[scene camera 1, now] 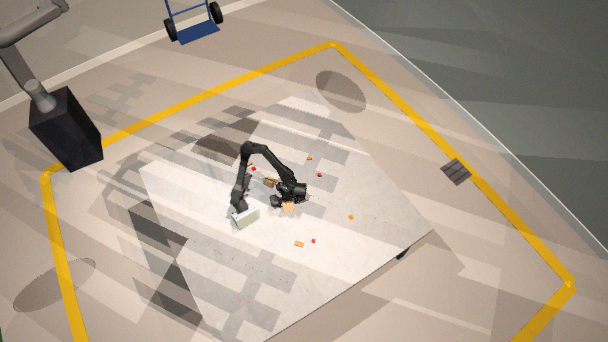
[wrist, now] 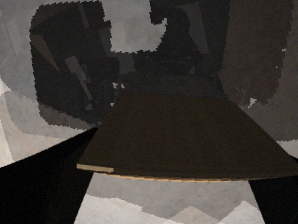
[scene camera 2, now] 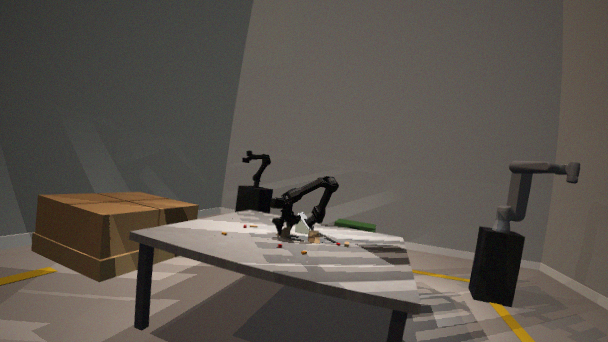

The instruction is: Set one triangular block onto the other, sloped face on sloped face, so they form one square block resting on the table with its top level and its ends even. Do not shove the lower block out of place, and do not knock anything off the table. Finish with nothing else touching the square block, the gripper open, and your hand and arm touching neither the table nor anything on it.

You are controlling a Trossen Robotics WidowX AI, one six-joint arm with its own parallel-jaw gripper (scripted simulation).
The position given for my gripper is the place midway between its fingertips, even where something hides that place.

My gripper point(wrist: 173, 139) is open and holds nothing. Also in view: a tan triangular block point(wrist: 144, 137).
